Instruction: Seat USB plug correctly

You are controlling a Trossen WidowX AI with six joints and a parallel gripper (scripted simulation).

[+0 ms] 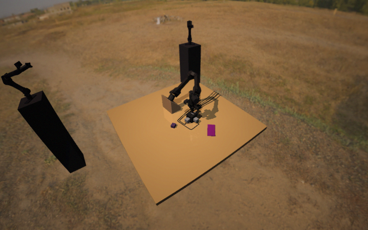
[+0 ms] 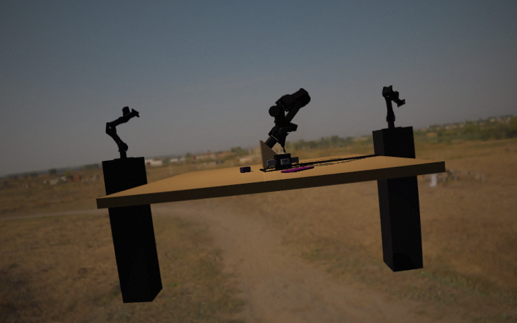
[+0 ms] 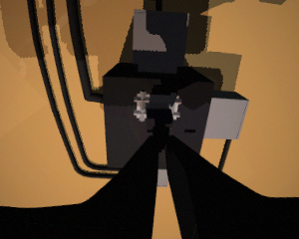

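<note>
Right now my gripper tip is 4 cm above the USB socket and 1 cm to the right of it. The rest, counted from my gripper tip: magenta card (24 cm ahead, 11 cm below, 5 cm to the left); then USB plug (2 cm below); then purple block (22 cm to the right, 10 cm below, 3 cm behind).
</note>
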